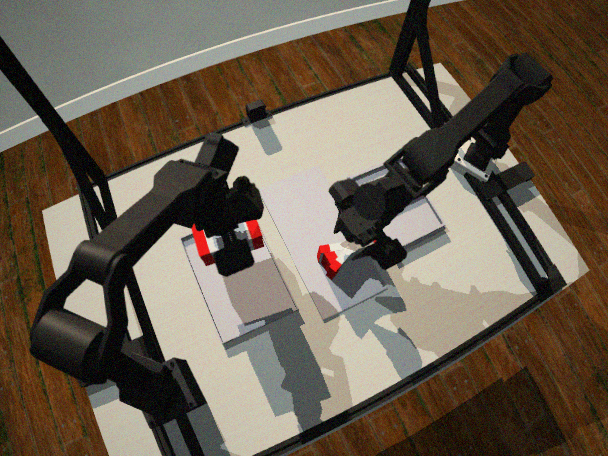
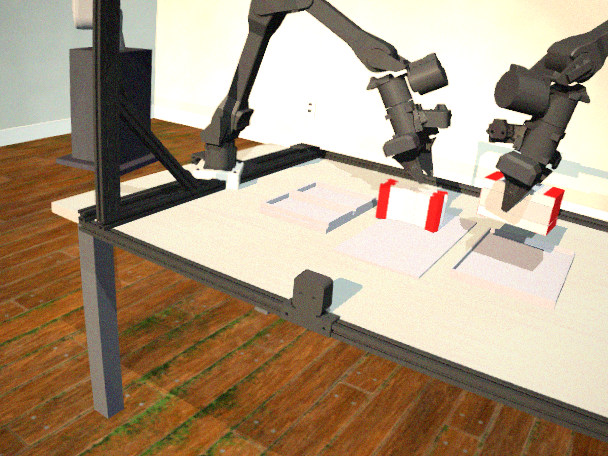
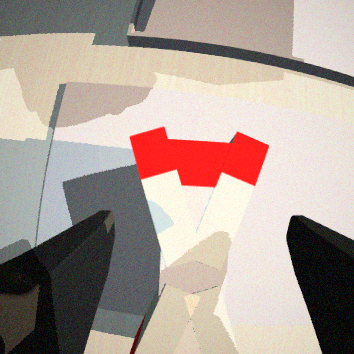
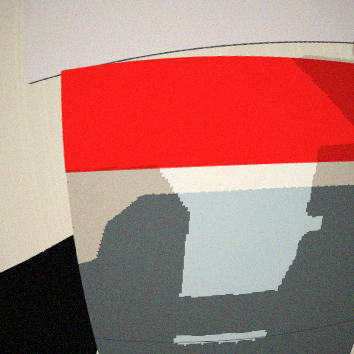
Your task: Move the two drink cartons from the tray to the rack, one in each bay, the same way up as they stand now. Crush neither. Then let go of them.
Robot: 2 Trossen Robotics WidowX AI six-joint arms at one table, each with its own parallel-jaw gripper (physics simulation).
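Where they show: left gripper, fingertip midpoint: [image 1: 344, 246] [image 2: 427, 179] [image 3: 203, 225]; right gripper, fingertip midpoint: [image 1: 236, 234] [image 2: 510, 206] [image 4: 218, 222]; left arm's base at its link origin: [image 1: 477, 157] [image 2: 219, 166]; right arm's base at its link origin: [image 1: 161, 393].
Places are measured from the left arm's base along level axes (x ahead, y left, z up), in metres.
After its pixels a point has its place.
One red-and-white carton [image 1: 329, 261] {x 0.466, y -0.179, z 0.036 m} [image 2: 412, 204] {x 0.408, y -0.174, z 0.008 m} [image 3: 197, 161] {x 0.455, y -0.181, z 0.036 m} stands on a flat pale mat [image 1: 298, 204] {x 0.366, y -0.316, z -0.032 m} [image 2: 393, 249] {x 0.358, y -0.313, z -0.032 m} in the middle of the table. My left gripper [image 1: 372, 253] [image 2: 420, 173] {x 0.430, y -0.170, z 0.060 m} [image 3: 203, 225] {x 0.430, y -0.170, z 0.060 m} is open and empty. It hangs just above that carton without touching it. My right gripper [image 1: 230, 250] [image 2: 512, 199] {x 0.535, y -0.355, z 0.082 m} is shut on the other carton [image 1: 253, 232] {x 0.525, y -0.317, z 0.126 m} [image 2: 489, 190] {x 0.490, y -0.364, z 0.108 m} [image 4: 211, 112] {x 0.506, y -0.339, z 0.126 m}, at the far end of a shallow rimmed tray [image 1: 212, 299] {x 0.657, y -0.347, z -0.030 m} [image 2: 497, 271] {x 0.531, y -0.374, z -0.030 m}. I cannot tell whether this carton is lifted. A low two-bay rack [image 1: 424, 217] {x 0.227, y -0.048, z -0.026 m} [image 2: 343, 217] {x 0.273, y -0.202, z -0.021 m} lies under the left arm.
A small black block [image 1: 256, 109] {x 0.221, y -0.539, z 0.014 m} [image 2: 312, 291] {x 0.212, y -0.561, z 0.003 m} is fixed to the table's edge. Black frame posts [image 1: 413, 41] {x -0.144, y -0.294, z 0.116 m} [image 2: 107, 113] {x -0.143, y -0.325, z 0.170 m} rise at the table's corners. The arm bases stand at opposite ends of the table.
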